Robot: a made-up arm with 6 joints. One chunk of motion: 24 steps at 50 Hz.
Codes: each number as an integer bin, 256 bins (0 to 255) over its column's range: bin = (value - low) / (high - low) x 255, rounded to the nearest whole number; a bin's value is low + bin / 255 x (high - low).
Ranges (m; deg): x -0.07..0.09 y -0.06..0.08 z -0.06..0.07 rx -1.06..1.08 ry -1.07..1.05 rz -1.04..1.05
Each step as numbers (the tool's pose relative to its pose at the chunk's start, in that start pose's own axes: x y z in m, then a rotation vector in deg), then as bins.
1 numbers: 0.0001 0.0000 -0.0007 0.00 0.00 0.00
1 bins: 112 109 116 126 129 127
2 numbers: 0.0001 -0.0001 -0.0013 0.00 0.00 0.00
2 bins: 112 109 115 126 129 127
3 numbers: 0.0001 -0.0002 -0.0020 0.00 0.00 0.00
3 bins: 112 109 114 126 129 127
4 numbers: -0.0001 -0.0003 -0.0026 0.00 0.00 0.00
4 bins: 111 109 113 126 129 127
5 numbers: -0.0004 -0.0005 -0.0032 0.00 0.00 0.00
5 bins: 111 108 111 126 129 127
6 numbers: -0.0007 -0.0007 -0.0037 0.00 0.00 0.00
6 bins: 110 108 110 126 129 127
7 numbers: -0.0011 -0.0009 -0.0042 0.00 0.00 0.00
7 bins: 110 108 109 126 129 127
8 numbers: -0.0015 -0.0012 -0.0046 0.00 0.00 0.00
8 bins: 109 107 109 126 129 127
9 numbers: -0.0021 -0.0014 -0.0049 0.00 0.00 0.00
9 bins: 108 107 108 126 129 127
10 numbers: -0.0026 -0.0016 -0.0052 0.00 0.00 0.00
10 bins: 107 106 107 126 129 127
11 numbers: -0.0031 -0.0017 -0.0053 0.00 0.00 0.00
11 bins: 107 106 107 126 129 127
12 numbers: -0.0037 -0.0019 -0.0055 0.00 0.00 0.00
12 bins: 106 106 107 126 129 127
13 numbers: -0.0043 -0.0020 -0.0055 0.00 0.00 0.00
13 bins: 105 106 107 126 129 127
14 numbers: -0.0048 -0.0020 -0.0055 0.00 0.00 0.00
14 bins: 104 106 107 126 129 127
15 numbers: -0.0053 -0.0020 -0.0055 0.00 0.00 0.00
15 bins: 103 106 107 126 129 127
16 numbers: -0.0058 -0.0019 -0.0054 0.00 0.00 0.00
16 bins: 102 106 107 126 129 127
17 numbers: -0.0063 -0.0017 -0.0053 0.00 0.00 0.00
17 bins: 102 106 107 126 129 127
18 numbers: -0.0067 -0.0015 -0.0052 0.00 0.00 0.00
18 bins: 101 107 107 126 129 127
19 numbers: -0.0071 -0.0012 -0.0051 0.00 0.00 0.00
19 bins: 100 107 108 126 129 127
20 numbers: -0.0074 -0.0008 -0.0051 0.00 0.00 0.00
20 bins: 100 108 108 126 129 127
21 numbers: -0.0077 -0.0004 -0.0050 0.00 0.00 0.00
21 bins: 99 109 108 126 129 127
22 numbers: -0.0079 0.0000 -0.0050 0.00 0.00 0.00
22 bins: 99 109 108 126 129 127
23 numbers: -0.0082 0.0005 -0.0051 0.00 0.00 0.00
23 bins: 98 110 108 126 129 127
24 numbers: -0.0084 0.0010 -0.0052 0.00 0.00 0.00
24 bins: 98 111 107 126 129 127
